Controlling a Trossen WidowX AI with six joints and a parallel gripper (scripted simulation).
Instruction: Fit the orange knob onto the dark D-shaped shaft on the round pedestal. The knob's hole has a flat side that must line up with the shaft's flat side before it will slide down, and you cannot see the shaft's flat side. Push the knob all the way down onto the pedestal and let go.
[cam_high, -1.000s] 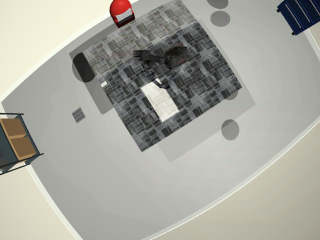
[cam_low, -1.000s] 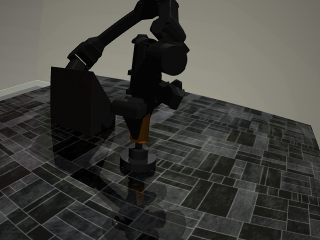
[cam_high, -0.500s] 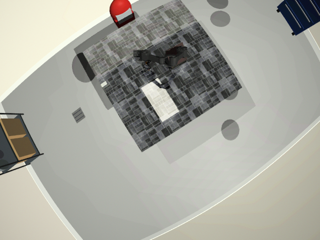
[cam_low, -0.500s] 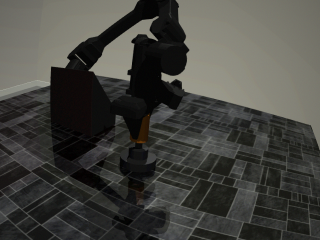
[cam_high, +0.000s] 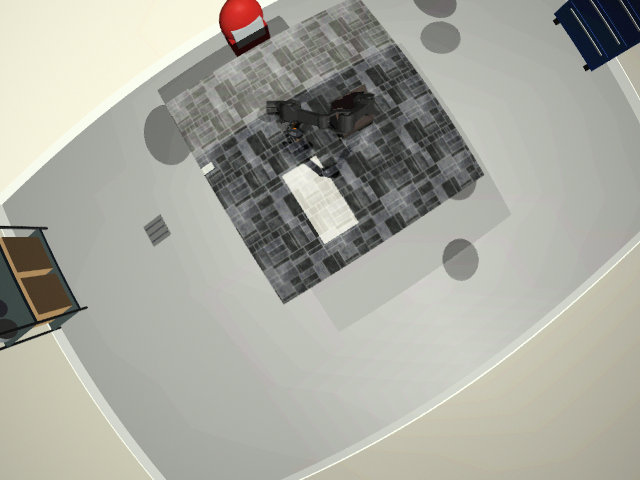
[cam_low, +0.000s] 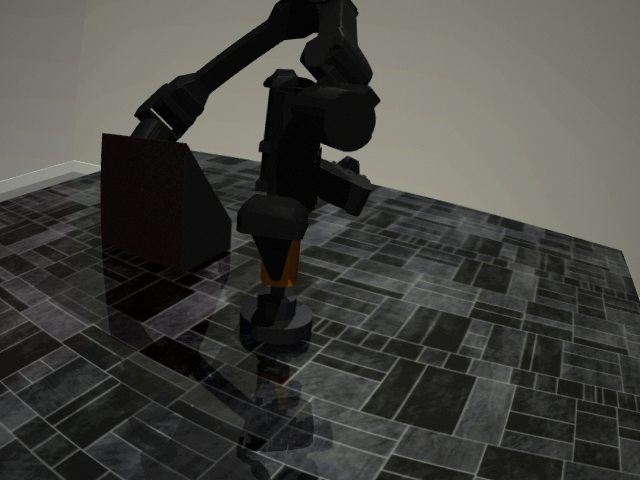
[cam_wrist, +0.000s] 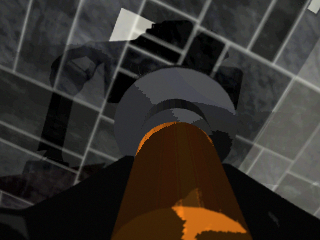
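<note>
Right now the orange knob is 20 mm above my gripper tip. Round my gripper tip: round pedestal (40 mm below).
</note>
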